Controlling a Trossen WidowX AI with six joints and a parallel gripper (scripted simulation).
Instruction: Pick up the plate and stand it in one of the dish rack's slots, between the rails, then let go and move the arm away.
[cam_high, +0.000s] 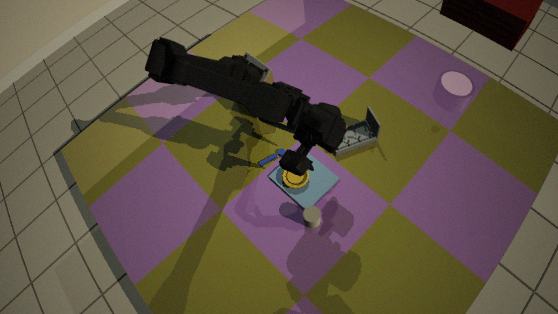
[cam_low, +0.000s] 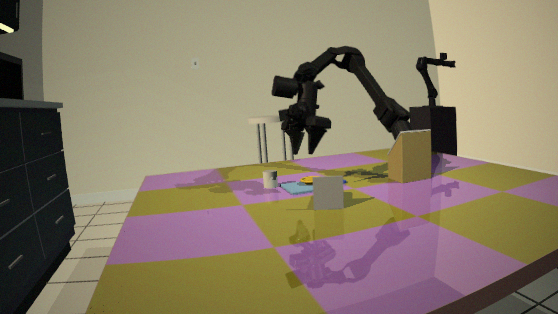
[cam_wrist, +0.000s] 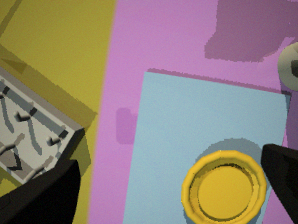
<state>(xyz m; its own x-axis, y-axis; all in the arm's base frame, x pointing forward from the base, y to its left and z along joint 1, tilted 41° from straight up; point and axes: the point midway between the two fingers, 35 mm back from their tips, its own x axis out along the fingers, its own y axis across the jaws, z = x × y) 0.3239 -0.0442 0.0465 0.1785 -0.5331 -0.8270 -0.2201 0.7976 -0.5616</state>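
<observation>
The yellow plate is 4 cm behind my gripper tip, 6 cm to the right of it and 9 cm below it. The rest, counted from my gripper tip: light blue mat 3 cm behind, 4 cm to the right, 10 cm below; beige cup 7 cm ahead, 11 cm to the right, 8 cm below; grey dish rack 2 cm behind, 15 cm to the left, 8 cm below.
</observation>
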